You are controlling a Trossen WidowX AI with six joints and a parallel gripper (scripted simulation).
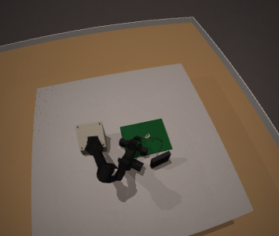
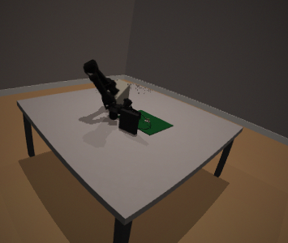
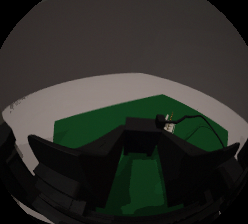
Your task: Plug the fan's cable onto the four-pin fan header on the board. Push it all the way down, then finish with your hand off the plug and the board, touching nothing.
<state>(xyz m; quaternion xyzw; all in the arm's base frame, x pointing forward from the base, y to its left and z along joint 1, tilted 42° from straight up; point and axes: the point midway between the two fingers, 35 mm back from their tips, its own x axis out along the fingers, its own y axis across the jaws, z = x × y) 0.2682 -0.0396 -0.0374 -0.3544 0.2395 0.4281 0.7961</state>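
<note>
My gripper tip is now 10 mm above the black plug. The rest, counted from my gripper tip: green board (50 mm below, 50 mm ahead, 10 mm to the left).
</note>
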